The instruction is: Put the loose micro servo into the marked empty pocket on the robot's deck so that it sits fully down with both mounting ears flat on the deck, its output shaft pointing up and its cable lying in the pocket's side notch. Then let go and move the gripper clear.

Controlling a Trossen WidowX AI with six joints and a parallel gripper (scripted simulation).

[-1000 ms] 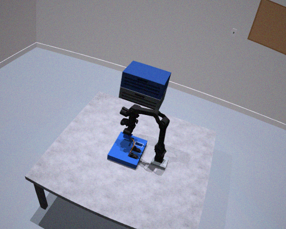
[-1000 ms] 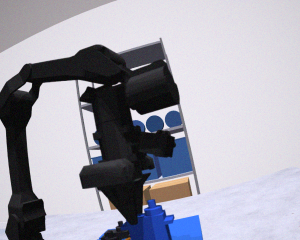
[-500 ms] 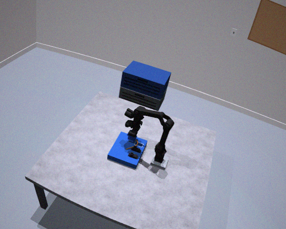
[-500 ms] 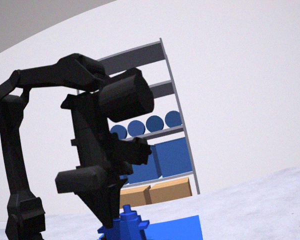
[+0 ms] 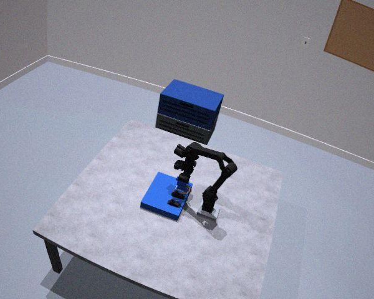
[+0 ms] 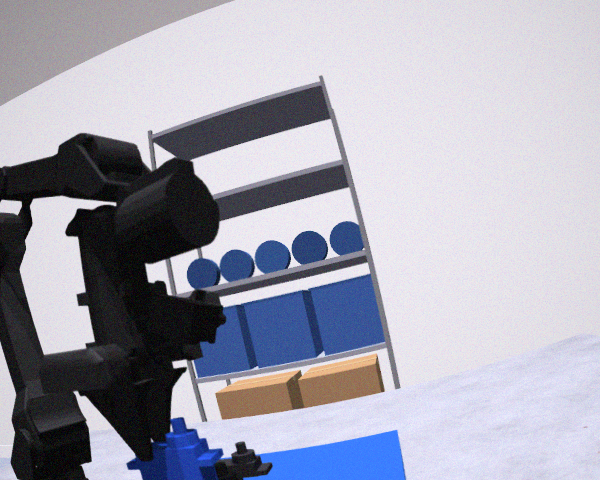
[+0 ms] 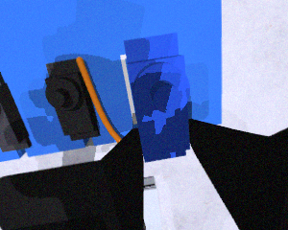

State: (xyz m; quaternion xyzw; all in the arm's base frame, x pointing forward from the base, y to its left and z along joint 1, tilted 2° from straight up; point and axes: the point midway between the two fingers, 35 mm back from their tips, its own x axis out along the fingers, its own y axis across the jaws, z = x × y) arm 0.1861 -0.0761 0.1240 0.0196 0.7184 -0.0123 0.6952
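The blue deck lies 12 cm ahead of my gripper tip, 7 cm to the left of it and 10 cm below it.
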